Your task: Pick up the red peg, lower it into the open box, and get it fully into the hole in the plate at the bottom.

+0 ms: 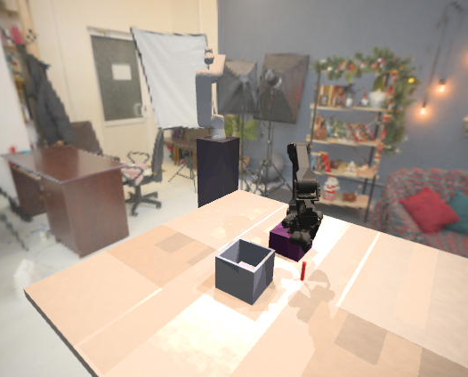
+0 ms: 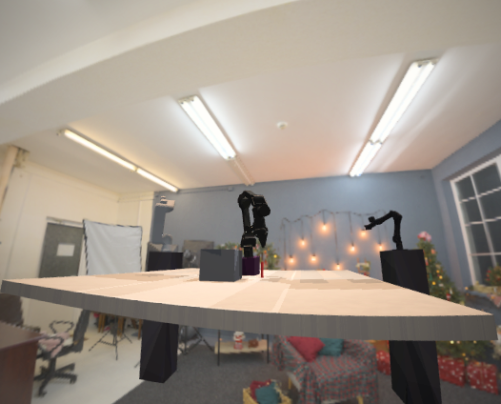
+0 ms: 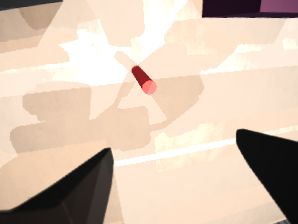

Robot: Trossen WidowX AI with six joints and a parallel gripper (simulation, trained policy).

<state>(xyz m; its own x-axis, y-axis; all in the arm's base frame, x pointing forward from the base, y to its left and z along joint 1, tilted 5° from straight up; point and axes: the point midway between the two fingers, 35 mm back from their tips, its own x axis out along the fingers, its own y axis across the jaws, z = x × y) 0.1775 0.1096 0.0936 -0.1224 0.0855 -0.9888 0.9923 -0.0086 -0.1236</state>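
My gripper tip is now 12 cm above the red peg and 1 cm to the left of it.
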